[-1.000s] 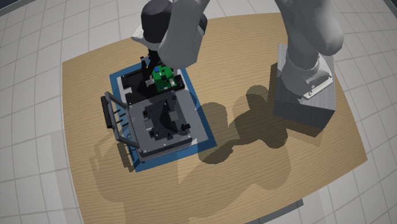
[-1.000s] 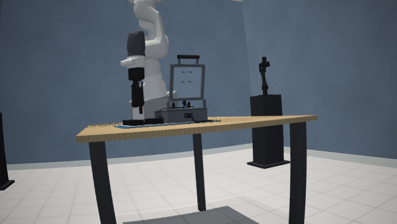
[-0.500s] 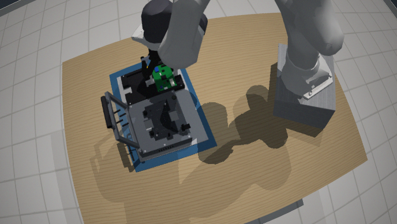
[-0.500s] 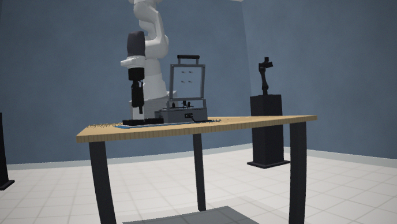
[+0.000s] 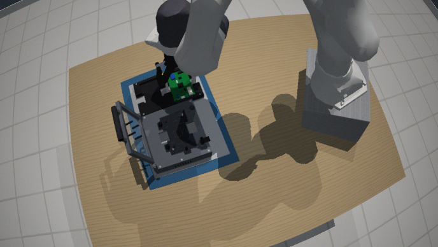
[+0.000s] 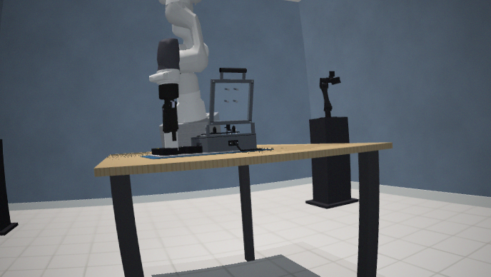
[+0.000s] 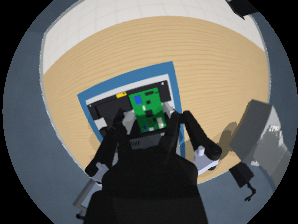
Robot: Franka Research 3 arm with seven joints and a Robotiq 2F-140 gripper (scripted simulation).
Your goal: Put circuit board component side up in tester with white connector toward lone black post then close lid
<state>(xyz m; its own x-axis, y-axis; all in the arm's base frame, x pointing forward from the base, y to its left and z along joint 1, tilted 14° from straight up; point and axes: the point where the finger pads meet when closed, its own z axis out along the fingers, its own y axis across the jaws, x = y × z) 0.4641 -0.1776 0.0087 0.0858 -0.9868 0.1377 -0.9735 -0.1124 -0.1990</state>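
My gripper is now 2 cm above the green circuit board. Round my hand: black post 23 cm to the left, 5 cm above, 2 cm behind; then see-through lid 19 cm to the left, 17 cm ahead, 14 cm above.
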